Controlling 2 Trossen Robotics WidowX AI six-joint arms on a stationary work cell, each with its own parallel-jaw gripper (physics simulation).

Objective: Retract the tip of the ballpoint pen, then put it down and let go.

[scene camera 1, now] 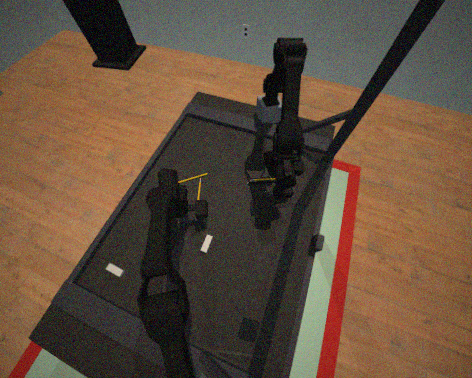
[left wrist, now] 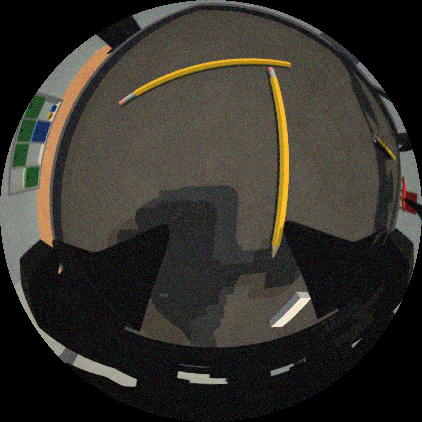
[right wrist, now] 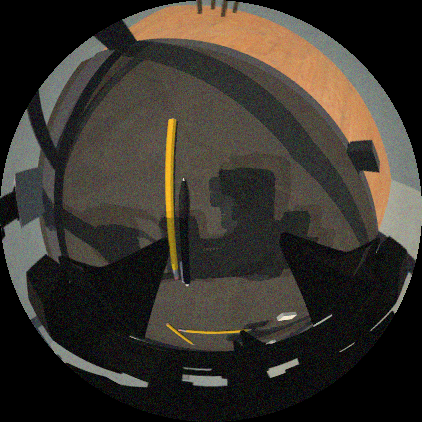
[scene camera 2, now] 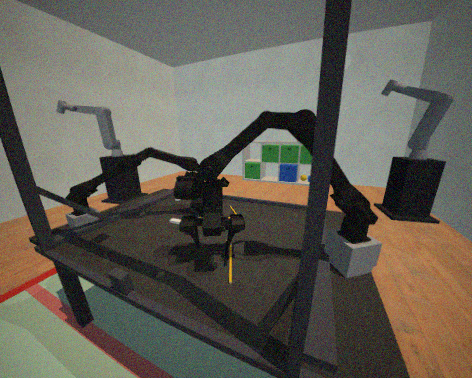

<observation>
my left gripper: open, holds nothing
a yellow pencil: on the table
</observation>
